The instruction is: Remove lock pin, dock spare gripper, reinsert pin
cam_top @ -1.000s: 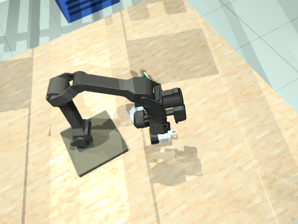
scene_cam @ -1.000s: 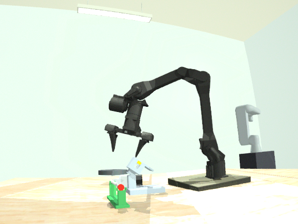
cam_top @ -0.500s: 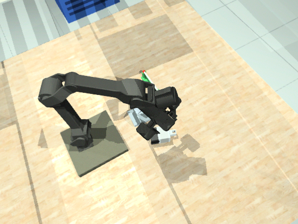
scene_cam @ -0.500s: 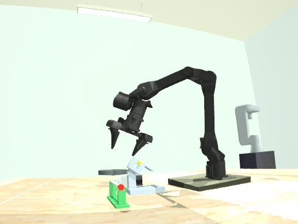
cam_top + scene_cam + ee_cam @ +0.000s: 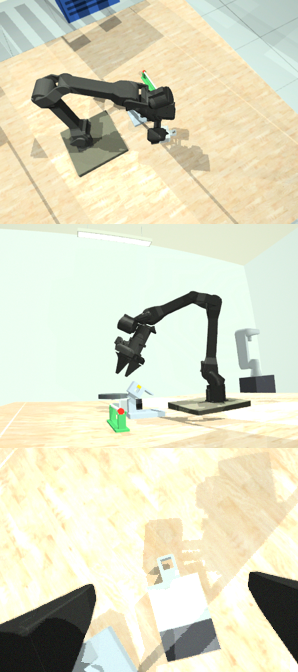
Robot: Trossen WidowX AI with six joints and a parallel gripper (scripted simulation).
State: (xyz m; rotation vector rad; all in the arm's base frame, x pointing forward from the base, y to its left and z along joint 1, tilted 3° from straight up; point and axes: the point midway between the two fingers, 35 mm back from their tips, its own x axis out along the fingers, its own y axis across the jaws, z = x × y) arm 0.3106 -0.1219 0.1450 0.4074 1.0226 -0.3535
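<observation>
Now: the spare gripper 11 cm below my gripper tip, 2 cm behind it and 1 cm to the left of it. Also, from my gripper tip: green cradle (26 cm to the left, 11 cm below, 4 cm ahead); mount (14 cm to the left, 8 cm below, 4 cm behind).
</observation>
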